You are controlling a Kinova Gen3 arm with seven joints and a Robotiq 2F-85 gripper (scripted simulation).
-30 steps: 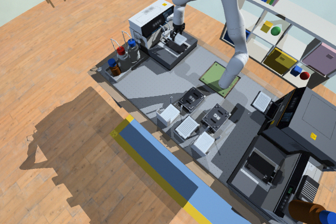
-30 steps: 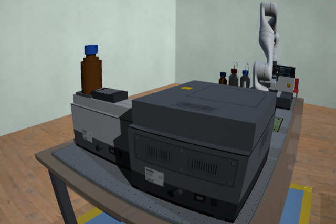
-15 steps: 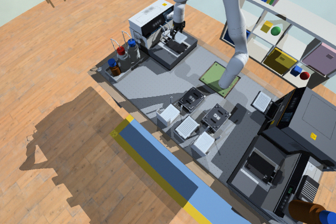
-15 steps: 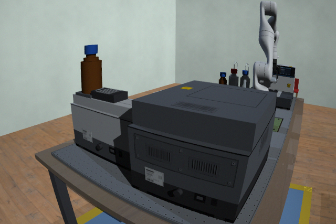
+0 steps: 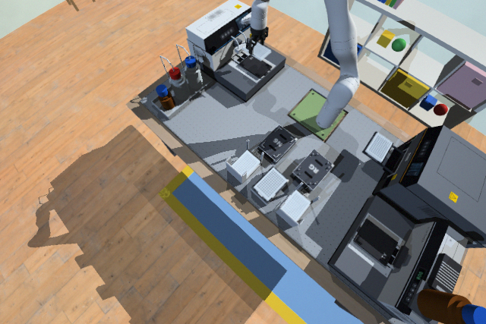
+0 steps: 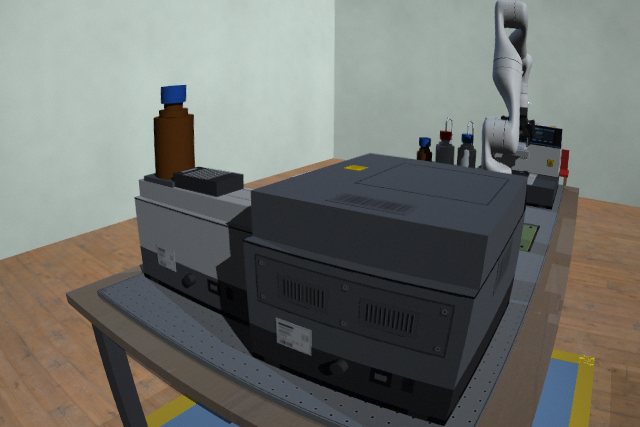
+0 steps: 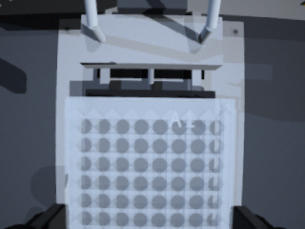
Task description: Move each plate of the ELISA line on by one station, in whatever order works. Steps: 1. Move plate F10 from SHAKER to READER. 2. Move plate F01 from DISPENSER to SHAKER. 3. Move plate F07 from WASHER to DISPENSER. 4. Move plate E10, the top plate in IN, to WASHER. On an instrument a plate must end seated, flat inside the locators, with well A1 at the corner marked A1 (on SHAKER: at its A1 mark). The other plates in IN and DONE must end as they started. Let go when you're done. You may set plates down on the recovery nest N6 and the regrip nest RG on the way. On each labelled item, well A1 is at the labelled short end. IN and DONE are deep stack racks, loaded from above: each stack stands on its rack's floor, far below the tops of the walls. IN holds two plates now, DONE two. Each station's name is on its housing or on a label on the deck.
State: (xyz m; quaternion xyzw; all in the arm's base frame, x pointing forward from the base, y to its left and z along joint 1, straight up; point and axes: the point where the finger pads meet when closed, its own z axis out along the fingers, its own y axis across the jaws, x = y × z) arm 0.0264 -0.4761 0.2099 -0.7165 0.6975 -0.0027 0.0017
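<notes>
Now: hand 12 cm above the A1 mark, 5 cm to the left of it and 3 cm past it. Also, from my hand: washer 25 cm to the right, 11 cm below, 1 cm ahead; then tall brown bottle 114 cm to the left, 45 cm ahead, 8 cm above.
</notes>
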